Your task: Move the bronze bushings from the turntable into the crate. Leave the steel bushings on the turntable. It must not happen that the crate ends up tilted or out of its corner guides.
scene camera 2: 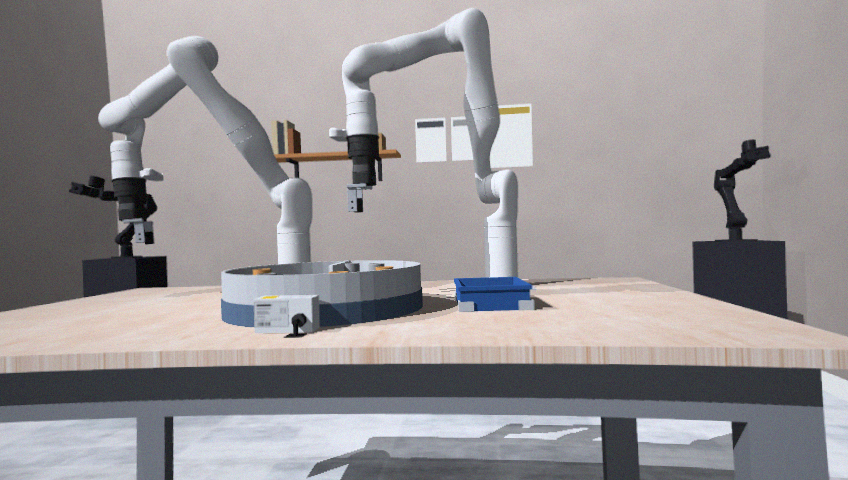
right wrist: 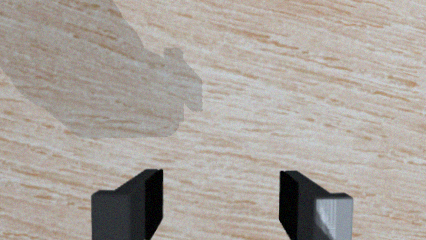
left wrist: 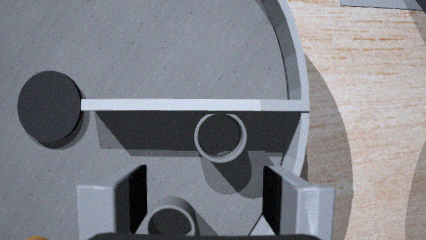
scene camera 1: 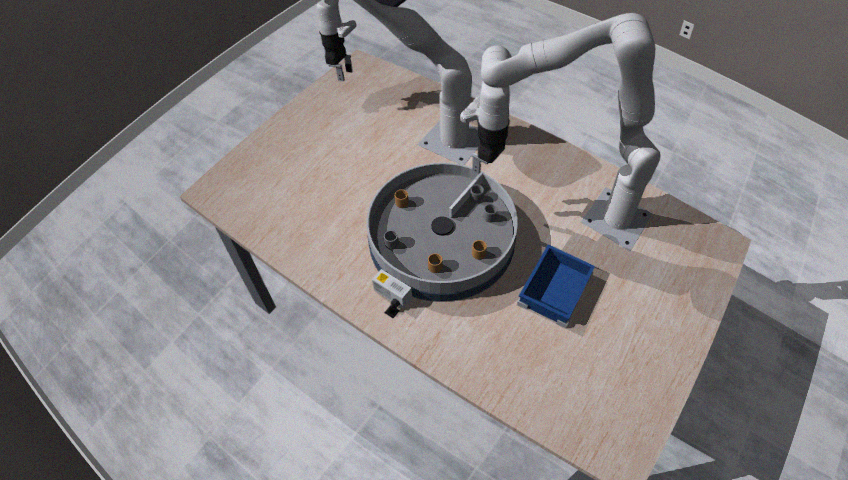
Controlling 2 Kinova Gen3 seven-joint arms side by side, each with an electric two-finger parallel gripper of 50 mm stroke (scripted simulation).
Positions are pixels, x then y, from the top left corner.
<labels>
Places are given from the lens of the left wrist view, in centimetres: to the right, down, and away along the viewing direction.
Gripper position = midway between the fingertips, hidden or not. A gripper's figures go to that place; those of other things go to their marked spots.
my left gripper point(left wrist: 204, 190): 0, 3, 18
steel bushing point(left wrist: 172, 202): -3, 6, 32
</labels>
